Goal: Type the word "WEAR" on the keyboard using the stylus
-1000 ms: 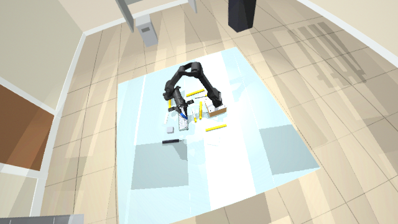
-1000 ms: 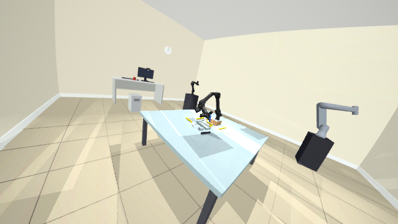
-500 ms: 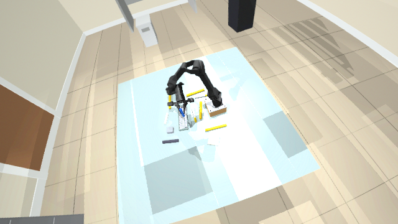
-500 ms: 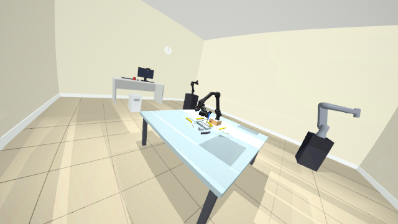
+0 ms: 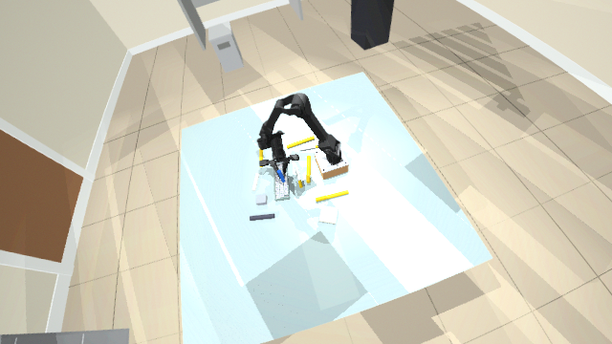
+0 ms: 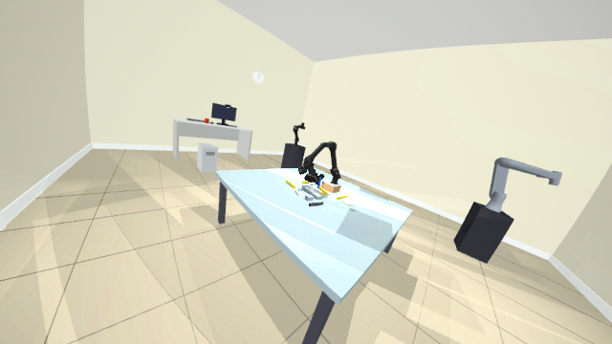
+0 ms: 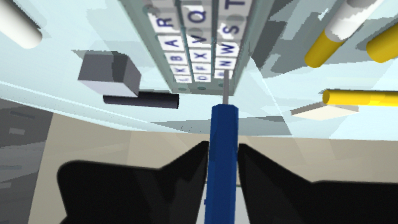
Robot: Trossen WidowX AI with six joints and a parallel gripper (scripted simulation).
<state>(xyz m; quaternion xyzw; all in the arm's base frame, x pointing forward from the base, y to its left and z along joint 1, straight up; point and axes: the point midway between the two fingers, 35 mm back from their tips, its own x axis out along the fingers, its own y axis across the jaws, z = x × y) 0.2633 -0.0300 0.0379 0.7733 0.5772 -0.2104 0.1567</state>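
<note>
My gripper tip is now 13 cm short of the grey block, 2 cm to the right of it and 7 cm above it. Round my gripper tip: dark bar (16 cm ahead, 11 cm to the left, 8 cm below); white flat tile (13 cm behind, 23 cm to the left, 8 cm below); blue stylus (1 cm below).
</note>
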